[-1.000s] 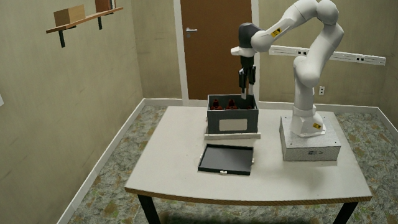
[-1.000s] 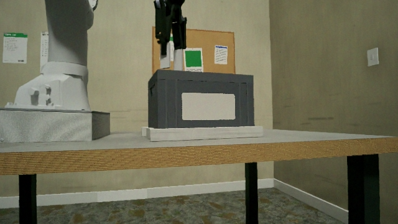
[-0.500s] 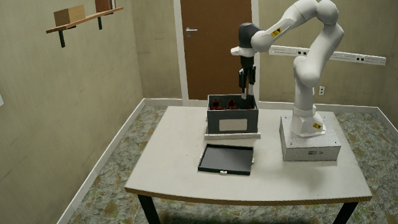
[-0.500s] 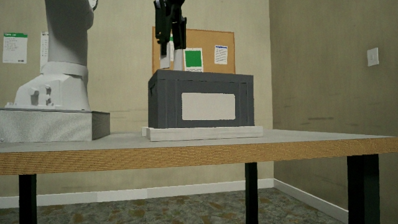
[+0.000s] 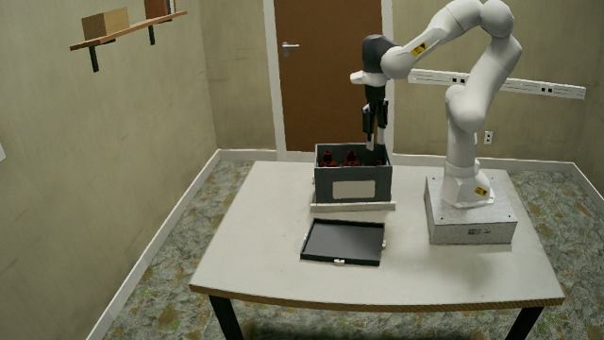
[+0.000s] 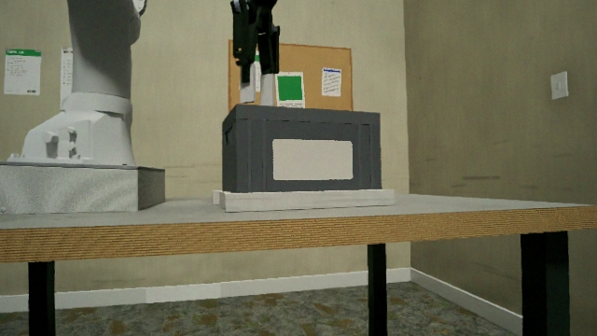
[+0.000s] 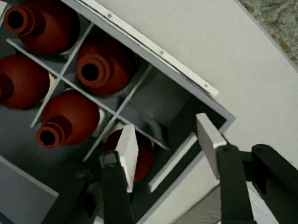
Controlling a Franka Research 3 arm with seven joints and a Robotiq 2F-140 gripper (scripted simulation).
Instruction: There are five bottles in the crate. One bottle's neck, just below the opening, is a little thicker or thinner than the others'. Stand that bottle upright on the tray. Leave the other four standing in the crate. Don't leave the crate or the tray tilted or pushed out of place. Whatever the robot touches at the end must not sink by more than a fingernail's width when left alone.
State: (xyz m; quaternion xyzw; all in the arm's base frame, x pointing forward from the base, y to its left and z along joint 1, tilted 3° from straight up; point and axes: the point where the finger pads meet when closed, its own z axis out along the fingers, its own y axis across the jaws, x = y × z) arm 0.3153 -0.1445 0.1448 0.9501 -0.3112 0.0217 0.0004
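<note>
Right now my hand is 8 cm short of the dark grey crate, 6 cm to the right of it and 13 cm above it. From my hand the other things lie so: dark tray 7 cm ahead, 34 cm to the left, 20 cm below.
</note>
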